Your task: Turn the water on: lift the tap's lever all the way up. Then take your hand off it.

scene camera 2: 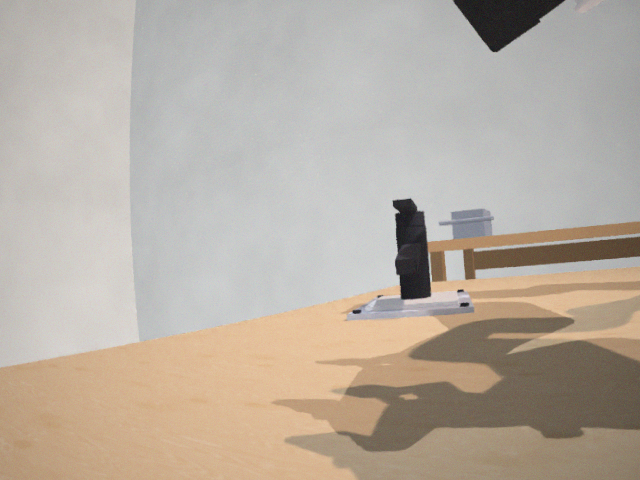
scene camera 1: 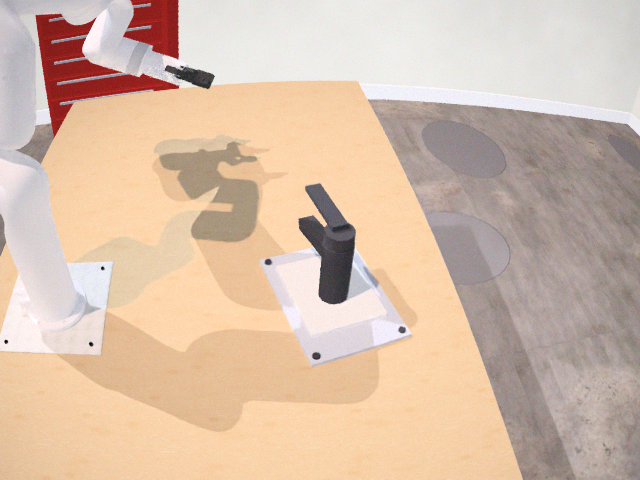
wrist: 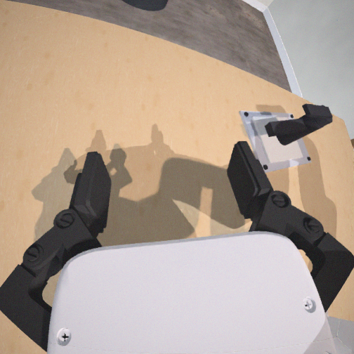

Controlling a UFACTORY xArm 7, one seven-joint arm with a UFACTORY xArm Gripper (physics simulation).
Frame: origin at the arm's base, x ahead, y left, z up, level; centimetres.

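Seen in the pictures: gripper, fingertip midpoint: (scene camera 2: 475,30) (scene camera 1: 211,81); arm's base, origin of the base link: (scene camera 1: 57,306).
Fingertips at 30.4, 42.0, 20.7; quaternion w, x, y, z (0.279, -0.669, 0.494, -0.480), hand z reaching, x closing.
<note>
Offsets run from my fingertips to a thing's top centre, as dx, dy, dz. "*": to the spot under its first point. Level surfaces: height alone.
The black tap @(* +19.0, -44.8, -12.2) (scene camera 1: 336,271) (scene camera 2: 414,284) (wrist: 291,132) stands upright on a square white base plate @(+19.5, -42.4, -19.8) (scene camera 1: 354,345) (scene camera 2: 439,312) (wrist: 288,164). Its flat lever @(+18.2, -37.2, -5.4) (scene camera 1: 323,204) (scene camera 2: 404,205) (wrist: 318,113) sits on top and reaches out above the short spout, on the same side. It looks near level or slightly raised; the exact angle is hard to tell. My gripper (scene camera 1: 202,77) (wrist: 168,160) is open and empty, high above the table and well apart from the tap. In the wrist view the tap is beyond the right finger. In scene camera 2, part of the black gripper shows at the top edge.
The wooden table @(dz -21.0) (scene camera 1: 248,444) (scene camera 2: 155,413) (wrist: 150,75) carries the arm's base plate (scene camera 1: 98,310) at the left of scene camera 1. The arm's shadows fall across the table. A red drawer cabinet (scene camera 1: 170,36) stands behind it. Scene camera 2 shows a wooden bench (scene camera 2: 542,238) in the background.
</note>
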